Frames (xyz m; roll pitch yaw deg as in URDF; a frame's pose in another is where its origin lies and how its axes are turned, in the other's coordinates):
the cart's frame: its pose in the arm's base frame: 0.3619 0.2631 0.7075 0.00 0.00 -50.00
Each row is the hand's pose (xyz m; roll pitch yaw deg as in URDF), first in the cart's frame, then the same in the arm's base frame.
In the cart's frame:
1: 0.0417 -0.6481 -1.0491 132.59 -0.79 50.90
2: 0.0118 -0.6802 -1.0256 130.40 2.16 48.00
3: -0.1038 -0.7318 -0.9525 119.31 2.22 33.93
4: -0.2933 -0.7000 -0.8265 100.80 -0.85 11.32
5: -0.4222 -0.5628 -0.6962 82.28 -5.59 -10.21
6: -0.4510 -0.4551 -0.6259 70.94 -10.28 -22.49
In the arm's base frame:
1: -0.1078 -0.1854 -0.3416 132.59 -0.79 0.90
2: -0.1516 -0.1832 -0.3181 130.40 2.16 -2.00
3: -0.2654 -0.1278 -0.2450 119.31 2.22 -16.07
4: -0.3629 0.0378 -0.1190 100.80 -0.85 -38.68
5: -0.3406 0.2248 0.0113 82.28 -5.59 -60.21
6: -0.2766 0.3161 0.0816 70.94 -10.28 -72.49

